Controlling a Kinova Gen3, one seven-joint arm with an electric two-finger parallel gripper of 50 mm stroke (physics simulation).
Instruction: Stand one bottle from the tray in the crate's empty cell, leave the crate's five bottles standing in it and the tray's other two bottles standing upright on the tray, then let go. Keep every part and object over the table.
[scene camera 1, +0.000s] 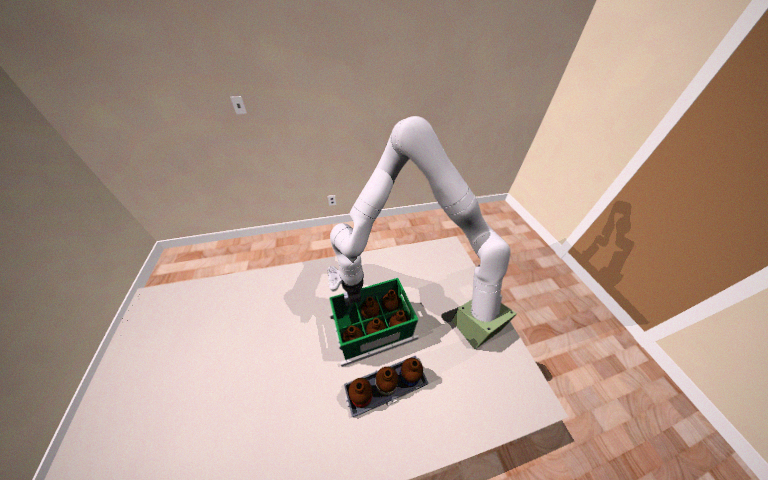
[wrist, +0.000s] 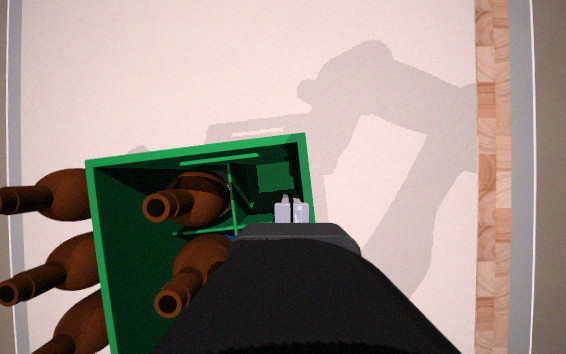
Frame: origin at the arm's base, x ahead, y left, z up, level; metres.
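Where they show: gripper, fingertip midpoint: (scene camera 1: 348, 303) (wrist: 290, 203); arm's base, origin of the base link: (scene camera 1: 483, 312).
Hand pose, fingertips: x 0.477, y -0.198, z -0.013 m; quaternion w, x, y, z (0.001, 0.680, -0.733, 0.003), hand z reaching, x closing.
Each offset is from my fingertips to the centre of the thing. "pt": to the spot under its first point. Level surfaces: height alone.
The green crate {dx -0.075, dy +0.073, dz -0.035 m} (scene camera 1: 351, 348) (wrist: 195, 151) stands on the table. Five brown bottles stand in it, among them the front-left one {dx +0.013, dy +0.121, dz -0.037 m} (scene camera 1: 351, 333) (wrist: 200, 200) and the back-middle one (scene camera 1: 370, 307) (wrist: 205, 260). Its back-left cell in the scene view holds no bottle. My gripper (scene camera 1: 350, 302) (wrist: 290, 203) points down at that cell, shut and empty; its exact height against the rim is hard to tell. Three brown bottles {dx +0.030, dy +0.294, dz -0.040 m} (scene camera 1: 359, 391) {dx -0.061, dy +0.287, dz -0.040 m} (scene camera 1: 386, 379) {dx -0.150, dy +0.287, dz -0.040 m} (scene camera 1: 412, 370) stand upright on the dark tray {pt dx +0.000, dy +0.335, dz -0.117 m} (scene camera 1: 373, 405) in front of the crate. They also show beyond the crate in the wrist view.
A thin pale strip {pt dx -0.071, dy +0.177, dz -0.098 m} (scene camera 1: 379, 351) lies along the crate's front side, between crate and tray. The arm's green base (scene camera 1: 478, 331) stands on the table right of the crate. The table's {dz -0.123 m} (scene camera 1: 226, 362) right edge lies beyond the base.
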